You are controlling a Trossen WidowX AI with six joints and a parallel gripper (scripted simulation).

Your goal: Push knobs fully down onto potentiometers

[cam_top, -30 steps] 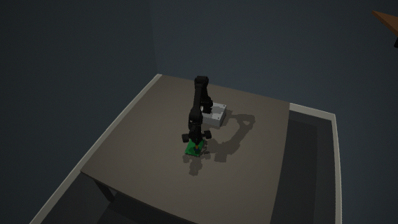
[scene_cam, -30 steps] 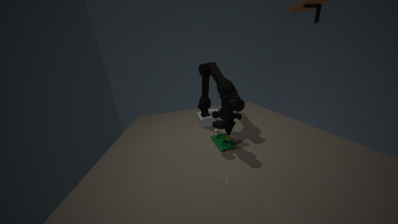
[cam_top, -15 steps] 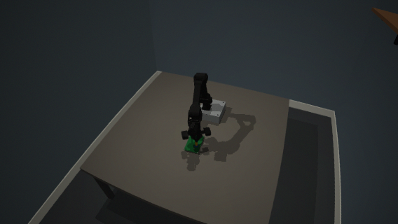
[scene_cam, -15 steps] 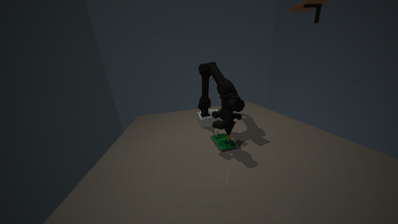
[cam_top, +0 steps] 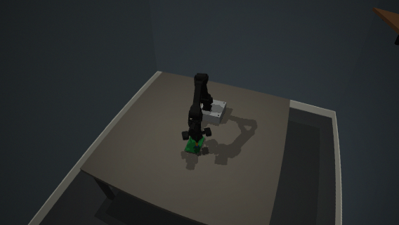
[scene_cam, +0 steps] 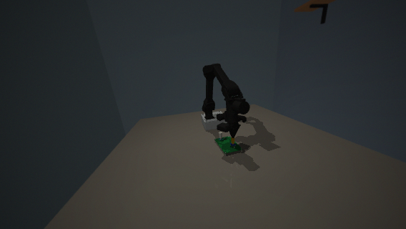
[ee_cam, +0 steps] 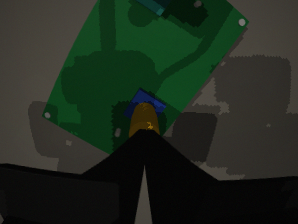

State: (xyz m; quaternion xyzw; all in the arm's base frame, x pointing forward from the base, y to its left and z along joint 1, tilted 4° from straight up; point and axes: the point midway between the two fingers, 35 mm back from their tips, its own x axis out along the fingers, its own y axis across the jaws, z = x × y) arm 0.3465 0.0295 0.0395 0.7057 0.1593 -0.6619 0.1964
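Right now the orange knob is 10 mm below my gripper tip. Round my gripper tip: white knob (70 mm behind, 40 mm to the right, 10 mm below).
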